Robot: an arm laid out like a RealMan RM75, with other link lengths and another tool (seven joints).
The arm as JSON. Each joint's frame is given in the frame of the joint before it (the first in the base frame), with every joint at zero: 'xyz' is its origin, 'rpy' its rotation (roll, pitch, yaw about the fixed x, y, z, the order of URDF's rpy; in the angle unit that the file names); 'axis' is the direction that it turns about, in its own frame. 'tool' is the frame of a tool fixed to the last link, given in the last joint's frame.
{
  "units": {
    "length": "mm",
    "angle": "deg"
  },
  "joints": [
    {
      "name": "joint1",
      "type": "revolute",
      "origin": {
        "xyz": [
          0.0,
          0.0,
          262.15
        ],
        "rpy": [
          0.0,
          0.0,
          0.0
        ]
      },
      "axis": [
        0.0,
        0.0,
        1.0
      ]
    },
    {
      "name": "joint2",
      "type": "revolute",
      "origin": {
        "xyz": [
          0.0,
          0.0,
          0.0
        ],
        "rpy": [
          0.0,
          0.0,
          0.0
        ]
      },
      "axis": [
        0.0,
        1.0,
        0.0
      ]
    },
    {
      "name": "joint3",
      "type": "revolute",
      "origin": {
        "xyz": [
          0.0,
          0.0,
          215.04
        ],
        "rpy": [
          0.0,
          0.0,
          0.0
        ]
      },
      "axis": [
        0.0,
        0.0,
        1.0
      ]
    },
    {
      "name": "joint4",
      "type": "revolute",
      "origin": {
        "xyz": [
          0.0,
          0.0,
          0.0
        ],
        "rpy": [
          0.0,
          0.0,
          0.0
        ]
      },
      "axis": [
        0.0,
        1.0,
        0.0
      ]
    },
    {
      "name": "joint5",
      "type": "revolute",
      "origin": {
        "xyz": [
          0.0,
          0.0,
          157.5
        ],
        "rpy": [
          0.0,
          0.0,
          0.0
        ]
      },
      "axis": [
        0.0,
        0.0,
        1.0
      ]
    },
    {
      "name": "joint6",
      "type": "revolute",
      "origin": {
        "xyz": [
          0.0,
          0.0,
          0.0
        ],
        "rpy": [
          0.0,
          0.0,
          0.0
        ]
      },
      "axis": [
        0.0,
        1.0,
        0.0
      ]
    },
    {
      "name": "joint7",
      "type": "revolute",
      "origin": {
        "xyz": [
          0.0,
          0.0,
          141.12
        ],
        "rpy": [
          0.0,
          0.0,
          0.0
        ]
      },
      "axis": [
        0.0,
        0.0,
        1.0
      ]
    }
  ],
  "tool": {
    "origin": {
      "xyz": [
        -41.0,
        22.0,
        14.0
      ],
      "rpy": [
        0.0,
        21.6,
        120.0
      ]
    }
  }
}
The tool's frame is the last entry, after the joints.
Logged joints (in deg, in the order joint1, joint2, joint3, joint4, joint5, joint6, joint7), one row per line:
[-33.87 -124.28 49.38 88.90 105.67 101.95 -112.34]
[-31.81 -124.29 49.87 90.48 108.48 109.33 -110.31]
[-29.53 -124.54 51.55 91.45 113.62 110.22 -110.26]
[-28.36 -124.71 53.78 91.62 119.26 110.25 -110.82]
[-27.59 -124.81 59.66 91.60 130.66 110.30 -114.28]
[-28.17 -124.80 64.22 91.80 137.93 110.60 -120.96]
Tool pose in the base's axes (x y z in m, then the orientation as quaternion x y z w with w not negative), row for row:
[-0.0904 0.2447 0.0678 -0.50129 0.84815 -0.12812 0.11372]
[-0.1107 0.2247 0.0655 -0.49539 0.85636 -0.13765 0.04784]
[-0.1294 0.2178 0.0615 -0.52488 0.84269 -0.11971 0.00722]
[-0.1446 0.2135 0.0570 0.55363 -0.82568 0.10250 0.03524]
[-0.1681 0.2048 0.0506 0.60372 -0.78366 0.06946 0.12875]
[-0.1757 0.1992 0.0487 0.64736 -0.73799 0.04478 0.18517]
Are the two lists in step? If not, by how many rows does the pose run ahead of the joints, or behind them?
They are in step.
